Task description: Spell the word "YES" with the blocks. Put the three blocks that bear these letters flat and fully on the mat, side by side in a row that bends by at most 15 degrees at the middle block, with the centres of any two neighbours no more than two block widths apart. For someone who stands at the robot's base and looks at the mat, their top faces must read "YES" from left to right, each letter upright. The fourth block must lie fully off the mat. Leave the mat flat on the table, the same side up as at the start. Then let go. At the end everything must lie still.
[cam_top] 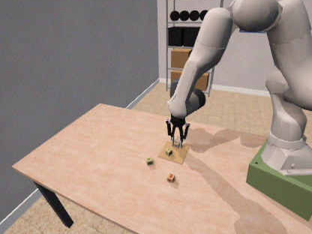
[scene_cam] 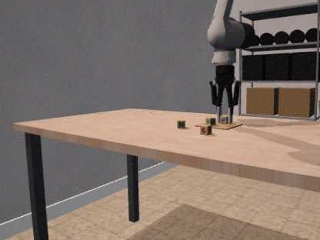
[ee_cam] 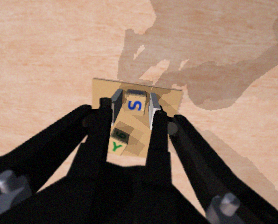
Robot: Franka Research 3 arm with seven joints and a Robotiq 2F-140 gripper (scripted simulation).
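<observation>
Now: hand 2 cm above the S block. The rest, counted from my hand: green N block: 16 cm to the left, 12 cm ahead, 2 cm below; Y block: 7 cm to the left, 3 cm ahead, 2 cm below; tan mat: 5 cm to the left, 4 cm below, 1 cm ahead.
</observation>
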